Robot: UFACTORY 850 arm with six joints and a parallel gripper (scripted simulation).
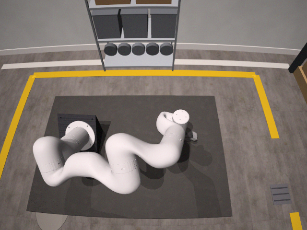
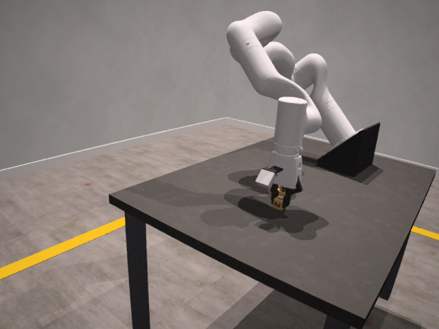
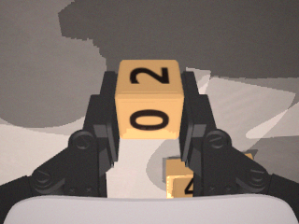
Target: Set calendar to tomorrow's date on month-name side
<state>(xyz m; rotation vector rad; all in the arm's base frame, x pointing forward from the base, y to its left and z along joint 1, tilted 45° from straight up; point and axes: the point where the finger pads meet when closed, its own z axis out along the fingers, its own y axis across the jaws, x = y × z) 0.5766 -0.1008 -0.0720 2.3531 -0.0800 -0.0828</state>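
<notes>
The calendar cube is 1 cm below my hand. Also, from my hand: wooden tray: 11 cm behind, 5 cm to the right, 2 cm below.
</notes>
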